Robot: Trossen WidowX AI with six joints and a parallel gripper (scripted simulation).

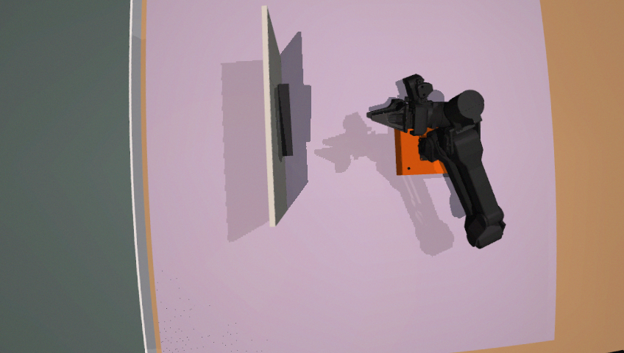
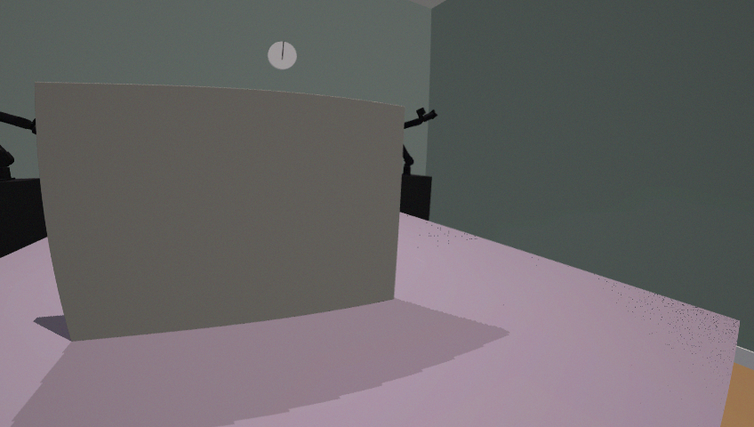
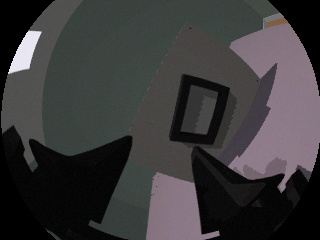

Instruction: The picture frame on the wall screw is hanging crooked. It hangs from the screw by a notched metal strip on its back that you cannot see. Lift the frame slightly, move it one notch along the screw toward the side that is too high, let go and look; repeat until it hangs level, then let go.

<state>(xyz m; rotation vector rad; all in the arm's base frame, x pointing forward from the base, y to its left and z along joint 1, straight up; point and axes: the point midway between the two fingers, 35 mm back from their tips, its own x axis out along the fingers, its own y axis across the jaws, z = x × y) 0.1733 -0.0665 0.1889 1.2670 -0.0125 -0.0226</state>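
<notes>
Now: the picture frame 200 mm ahead of my gripper tip, 90 mm below it and 30 mm to the right of it. The rest, counted from my gripper tip: wall panel: 210 mm ahead, 100 mm below, 10 mm to the right.
</notes>
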